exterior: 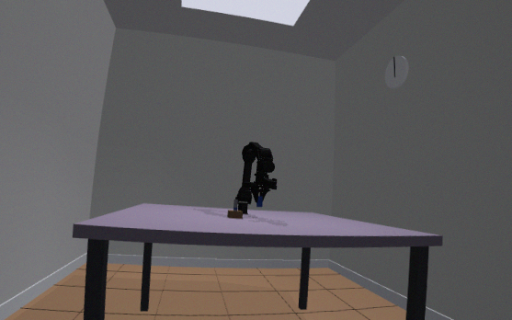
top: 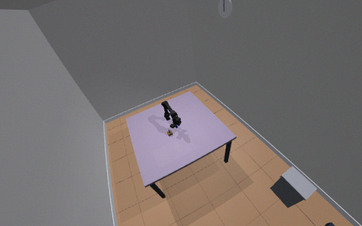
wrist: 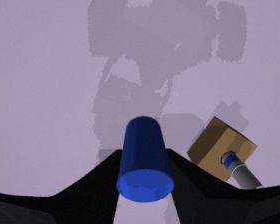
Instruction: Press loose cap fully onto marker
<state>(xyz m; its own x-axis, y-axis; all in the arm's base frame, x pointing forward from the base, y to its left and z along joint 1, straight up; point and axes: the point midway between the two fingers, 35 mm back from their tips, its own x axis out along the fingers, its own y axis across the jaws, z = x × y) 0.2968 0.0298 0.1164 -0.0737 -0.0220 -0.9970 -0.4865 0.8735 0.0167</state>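
The brown holder block lies 12 cm to the right of my gripper tip, 6 cm below it and 1 cm ahead of it. From my gripper tip the other things lie so: blue cap (1 cm above).
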